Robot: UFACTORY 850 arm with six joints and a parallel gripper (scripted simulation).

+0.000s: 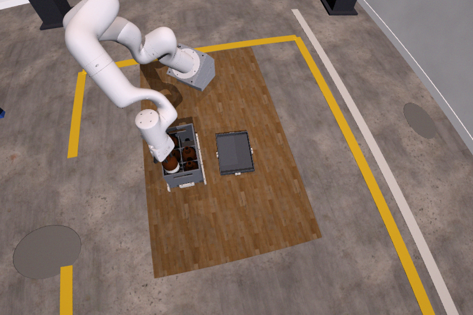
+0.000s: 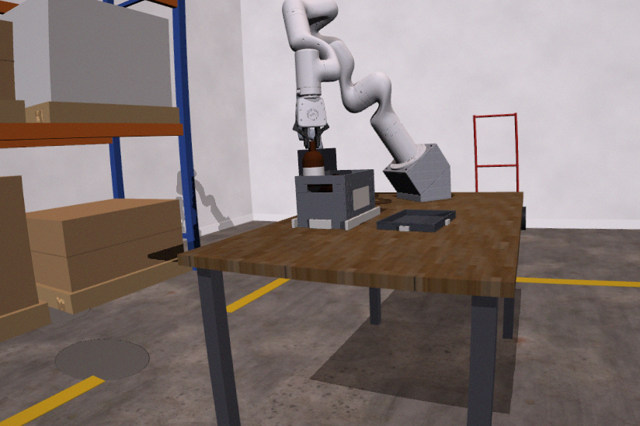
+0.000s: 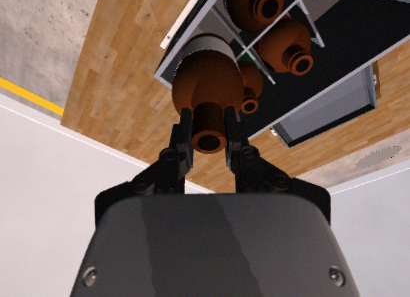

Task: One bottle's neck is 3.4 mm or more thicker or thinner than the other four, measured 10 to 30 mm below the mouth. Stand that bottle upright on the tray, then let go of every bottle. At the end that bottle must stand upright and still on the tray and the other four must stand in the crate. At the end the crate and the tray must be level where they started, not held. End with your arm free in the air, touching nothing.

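Right now my hand is 70 mm above the bottle. Also, from my hand: grey divided crate 90 mm behind, 40 mm to the left, 200 mm below; then grey tray 120 mm behind, 330 mm to the left, 270 mm below.
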